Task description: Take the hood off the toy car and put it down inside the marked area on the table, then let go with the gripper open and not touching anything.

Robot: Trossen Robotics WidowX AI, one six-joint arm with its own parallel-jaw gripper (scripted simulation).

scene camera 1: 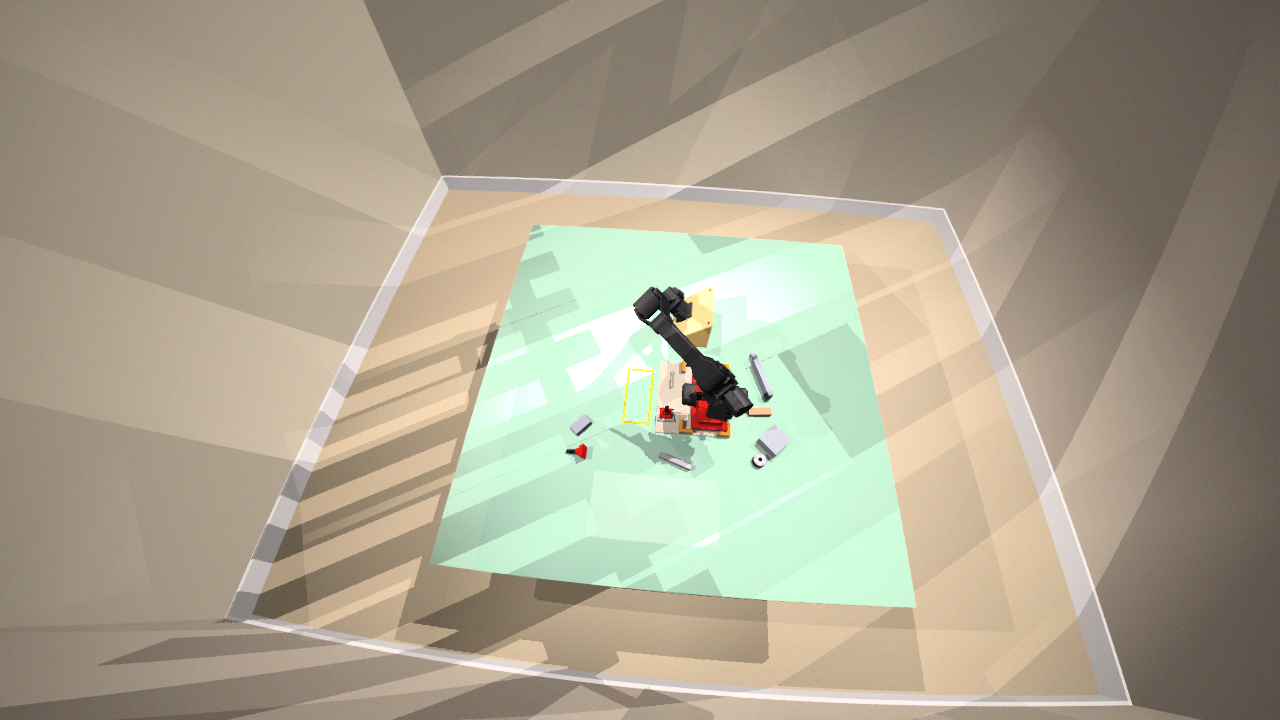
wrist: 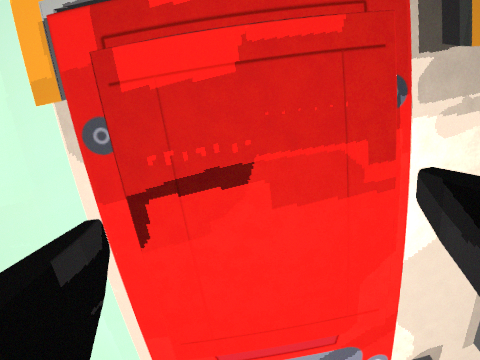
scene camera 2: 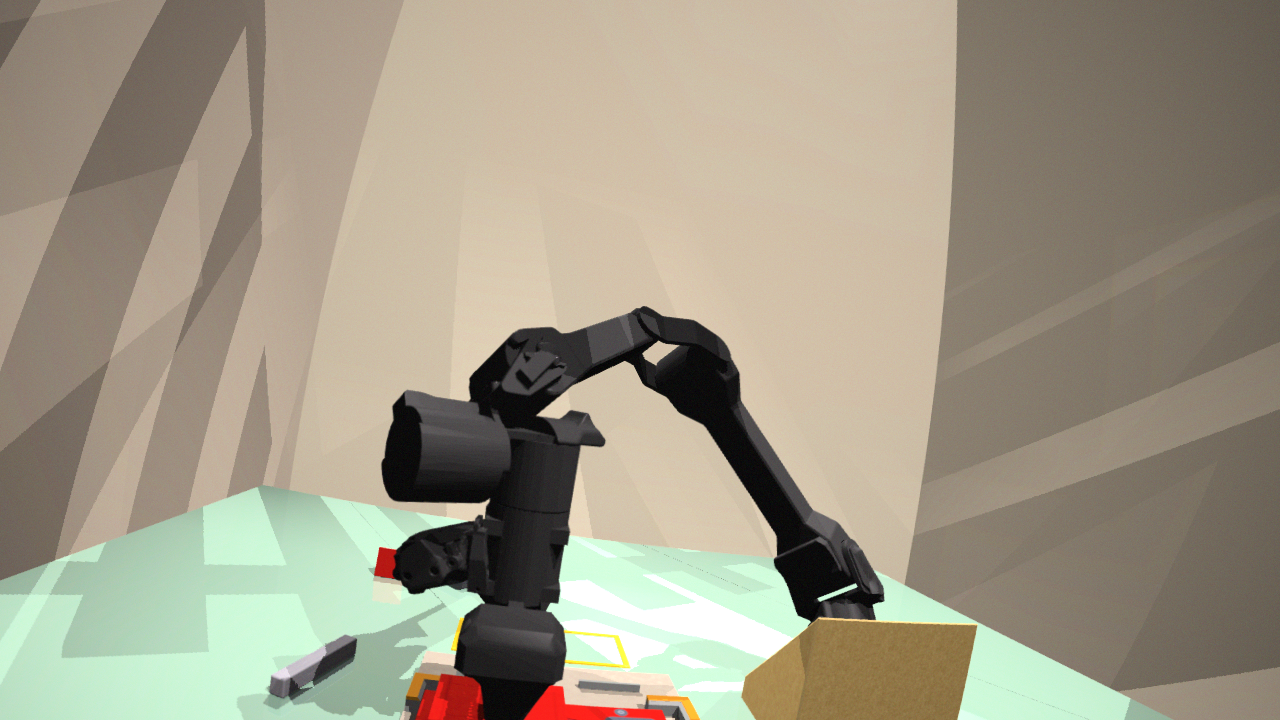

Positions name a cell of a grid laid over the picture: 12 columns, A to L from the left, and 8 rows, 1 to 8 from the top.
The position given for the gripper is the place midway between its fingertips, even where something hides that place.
The gripper (scene camera 1: G5) is open and holds nothing. Further things: a toy car (wrist: B1) and a red hood (wrist: G4).
The gripper also shows in the wrist view (wrist: G5).
